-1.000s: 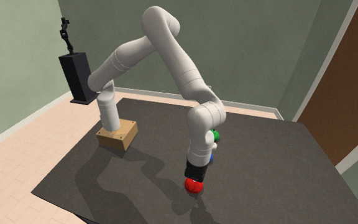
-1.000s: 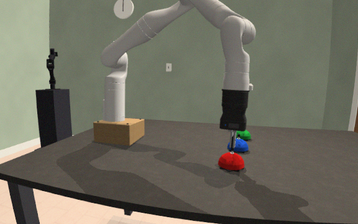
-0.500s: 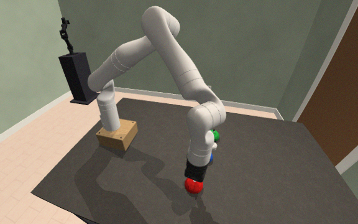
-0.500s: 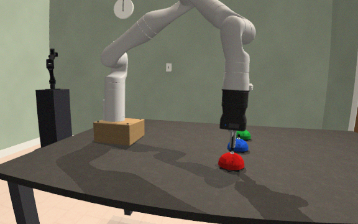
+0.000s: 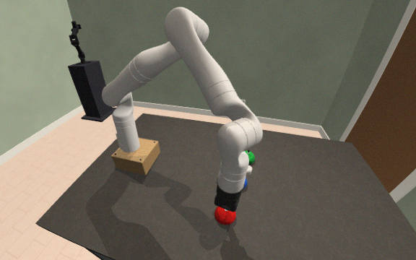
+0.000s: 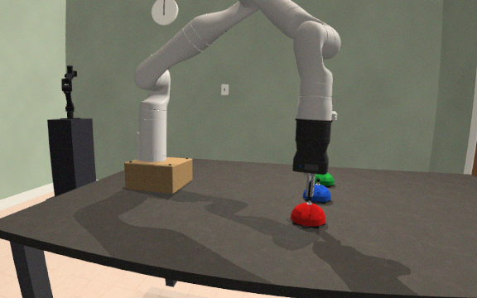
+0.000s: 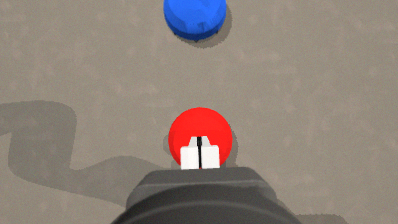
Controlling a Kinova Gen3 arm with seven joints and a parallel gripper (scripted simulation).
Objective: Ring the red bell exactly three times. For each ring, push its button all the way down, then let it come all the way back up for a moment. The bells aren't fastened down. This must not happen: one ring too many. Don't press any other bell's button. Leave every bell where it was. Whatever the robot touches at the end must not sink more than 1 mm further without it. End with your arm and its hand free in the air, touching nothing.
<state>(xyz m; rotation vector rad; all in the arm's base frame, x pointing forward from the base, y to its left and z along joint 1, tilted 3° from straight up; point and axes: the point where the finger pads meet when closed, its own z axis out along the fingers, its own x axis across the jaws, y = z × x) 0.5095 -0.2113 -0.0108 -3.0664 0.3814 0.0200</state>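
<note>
The red bell is 50 mm below my hand. From my hand the other things lie so: green bell (340 mm to the left, 90 mm ahead, 50 mm below); blue bell (170 mm to the left, 50 mm below, 40 mm ahead).
</note>
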